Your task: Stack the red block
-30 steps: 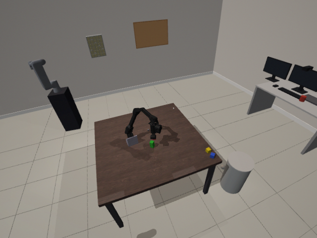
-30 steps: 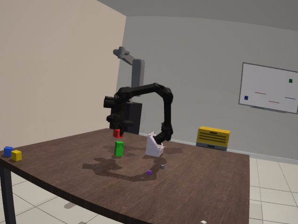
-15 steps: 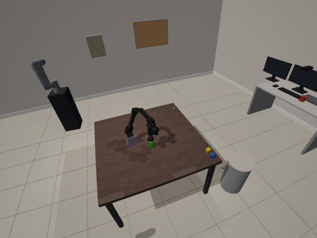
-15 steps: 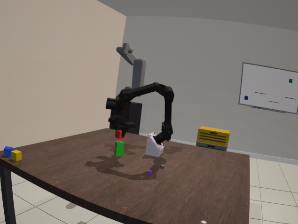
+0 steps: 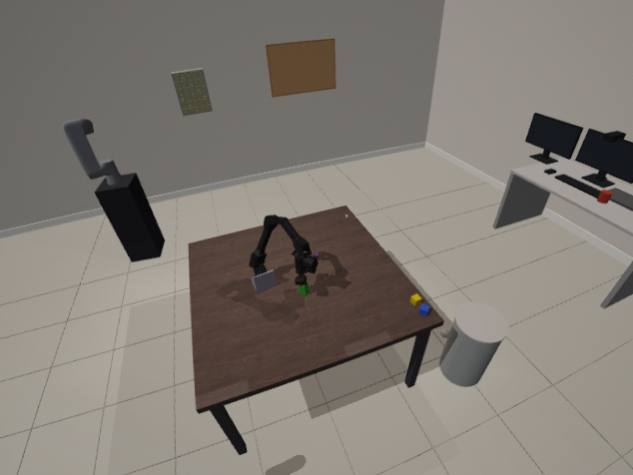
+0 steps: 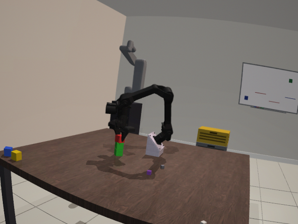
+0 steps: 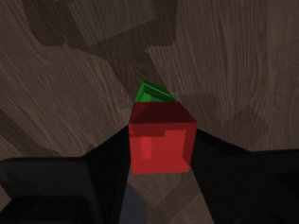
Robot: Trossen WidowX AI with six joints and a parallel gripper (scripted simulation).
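The red block is 10 mm above my gripper tip. Also, from my gripper tip: yellow block: 600 mm ahead, 250 mm to the right, 70 mm below; grey cube: 10 mm ahead, 300 mm to the left, 80 mm below; purple cube: 150 mm ahead, 300 mm to the left, 80 mm below.
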